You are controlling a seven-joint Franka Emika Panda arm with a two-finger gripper.
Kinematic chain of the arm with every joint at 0, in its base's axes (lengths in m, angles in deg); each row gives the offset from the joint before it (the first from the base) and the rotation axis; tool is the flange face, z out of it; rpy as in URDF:
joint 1: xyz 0 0 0.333 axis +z
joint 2: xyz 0 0 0 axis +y
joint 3: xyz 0 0 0.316 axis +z
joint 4: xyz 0.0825 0 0 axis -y
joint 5: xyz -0.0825 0 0.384 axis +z
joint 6: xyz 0 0 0 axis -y
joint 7: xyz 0.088 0 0 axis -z
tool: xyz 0 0 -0.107 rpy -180 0 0
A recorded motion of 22 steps. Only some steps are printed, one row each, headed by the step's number.
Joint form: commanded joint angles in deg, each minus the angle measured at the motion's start. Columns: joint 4, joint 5, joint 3, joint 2, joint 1, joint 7, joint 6.
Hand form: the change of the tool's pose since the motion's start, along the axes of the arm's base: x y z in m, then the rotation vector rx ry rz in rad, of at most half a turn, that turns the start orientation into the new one. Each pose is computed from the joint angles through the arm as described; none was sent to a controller.
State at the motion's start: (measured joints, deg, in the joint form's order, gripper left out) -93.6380 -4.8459 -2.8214 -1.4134 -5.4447 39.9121 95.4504
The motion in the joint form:
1: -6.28 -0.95 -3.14 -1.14 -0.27 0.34 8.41
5: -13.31 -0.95 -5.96 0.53 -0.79 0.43 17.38
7: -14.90 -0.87 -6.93 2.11 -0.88 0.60 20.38
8: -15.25 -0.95 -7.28 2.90 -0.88 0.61 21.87
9: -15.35 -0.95 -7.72 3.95 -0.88 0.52 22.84
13: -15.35 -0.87 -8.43 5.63 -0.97 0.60 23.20
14: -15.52 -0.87 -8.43 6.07 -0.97 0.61 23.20
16: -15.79 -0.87 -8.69 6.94 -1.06 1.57 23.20
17: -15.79 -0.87 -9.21 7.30 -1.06 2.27 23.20
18: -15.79 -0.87 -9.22 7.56 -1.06 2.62 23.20
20: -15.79 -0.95 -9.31 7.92 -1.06 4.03 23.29
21: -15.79 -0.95 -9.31 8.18 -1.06 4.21 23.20
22: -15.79 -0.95 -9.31 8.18 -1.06 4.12 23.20
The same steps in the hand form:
1: -0.0026 -0.0341 -0.0281 -0.0211 -0.0540 -0.0505
5: -0.0002 -0.0659 -0.0894 -0.0221 -0.0578 -0.0950
7: 0.0033 -0.0763 -0.1134 -0.0231 -0.0548 -0.1119
8: 0.0062 -0.0801 -0.1216 -0.0274 -0.0602 -0.1151
9: 0.0091 -0.0848 -0.1312 -0.0299 -0.0565 -0.1194
13: 0.0115 -0.0930 -0.1474 -0.0294 -0.0335 -0.1343
14: 0.0120 -0.0930 -0.1532 -0.0284 -0.0230 -0.1344
16: 0.0120 -0.0963 -0.1642 -0.0264 -0.0049 -0.1569
17: 0.0110 -0.1013 -0.1677 -0.0266 0.0002 -0.1780
18: 0.0115 -0.1015 -0.1703 -0.0263 0.0041 -0.1842
20: 0.0121 -0.1025 -0.1738 -0.0271 0.0065 -0.2094
21: 0.0124 -0.1026 -0.1766 -0.0267 0.0123 -0.2126
22: 0.0124 -0.1026 -0.1766 -0.0268 0.0125 -0.2110

